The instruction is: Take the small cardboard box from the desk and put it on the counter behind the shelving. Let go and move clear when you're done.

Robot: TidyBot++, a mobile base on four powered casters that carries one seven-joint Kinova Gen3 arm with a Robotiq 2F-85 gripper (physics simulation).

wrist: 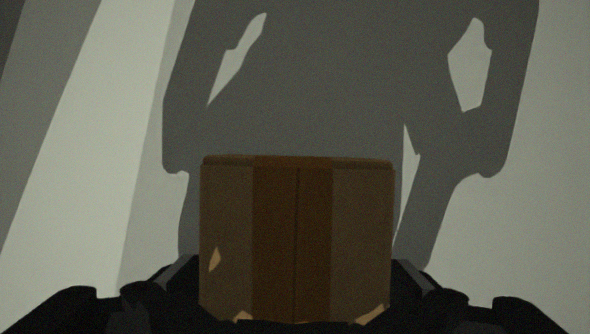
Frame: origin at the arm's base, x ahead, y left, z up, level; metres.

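Where they show: gripper, fingertip midpoint: [294,278].
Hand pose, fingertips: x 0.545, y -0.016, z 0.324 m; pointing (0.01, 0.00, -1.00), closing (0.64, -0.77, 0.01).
Observation:
After its pixels a point has its place.
The small cardboard box [295,225] @[x 0.571, y 0.007, z 0.374 m] is in the lower middle of the wrist view, with a darker brown tape band and a seam down its middle. Most of its face is in shadow, with a few small lit patches near its lower edge and left side. My gripper [294,278] @[x 0.545, y -0.016, z 0.324 m] is open, with one finger close along the left side of the box and the other close along the right side. The box stands between the fingers and fills nearly all of the gap. Whether either finger touches it cannot be told. The counter behind the shelving does not show.
The pale surface [540,240] @[x 0.632, y -0.090, z 0.324 m] around the box carries a large dark shadow of the arm and gripper beyond the box. Slanting bands of light and shade cross it on the left. No shelving shows in this view.

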